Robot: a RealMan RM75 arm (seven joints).
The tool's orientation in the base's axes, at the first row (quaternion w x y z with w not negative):
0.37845, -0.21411, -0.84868, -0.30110
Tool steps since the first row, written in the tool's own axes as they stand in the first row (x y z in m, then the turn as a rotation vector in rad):
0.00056, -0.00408, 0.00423, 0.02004, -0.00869, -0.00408
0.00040, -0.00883, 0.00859, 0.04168, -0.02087, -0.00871
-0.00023, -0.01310, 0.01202, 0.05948, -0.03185, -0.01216
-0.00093, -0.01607, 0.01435, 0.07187, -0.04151, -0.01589
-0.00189, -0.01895, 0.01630, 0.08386, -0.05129, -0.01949
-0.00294, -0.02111, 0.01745, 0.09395, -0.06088, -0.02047
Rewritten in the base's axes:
-0.00493, -0.00004, -0.00324, -0.01551, -0.00635, 0.01460
-0.00988, -0.00058, -0.00735, -0.03379, -0.01539, 0.02950
-0.01377, -0.00146, -0.01115, -0.04958, -0.02328, 0.04123
-0.01629, -0.00215, -0.01396, -0.06108, -0.03113, 0.04940
-0.01840, -0.00306, -0.01675, -0.07247, -0.03904, 0.05715
-0.01961, -0.00400, -0.01892, -0.08391, -0.04531, 0.06211

